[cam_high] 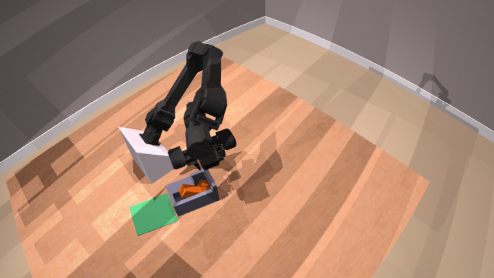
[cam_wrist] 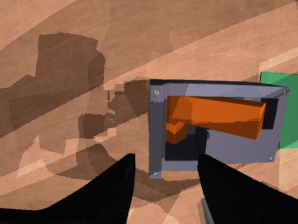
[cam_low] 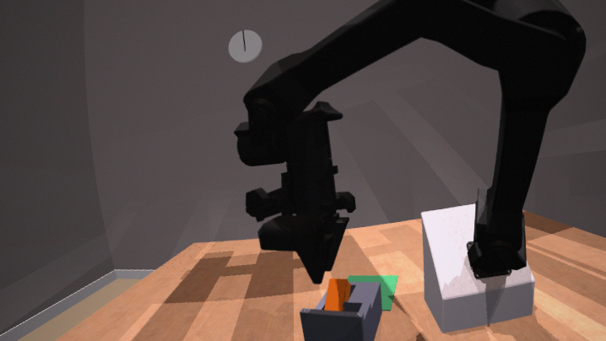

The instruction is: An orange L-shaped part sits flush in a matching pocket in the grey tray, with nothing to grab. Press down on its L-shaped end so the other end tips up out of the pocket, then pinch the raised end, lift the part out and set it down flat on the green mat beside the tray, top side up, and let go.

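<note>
Right now the orange L-shaped part is 20 mm behind my gripper tip, 40 mm to the right of it and 100 mm below it. Round my gripper tip: green mat: 60 mm behind, 210 mm to the right, 160 mm below.
</note>
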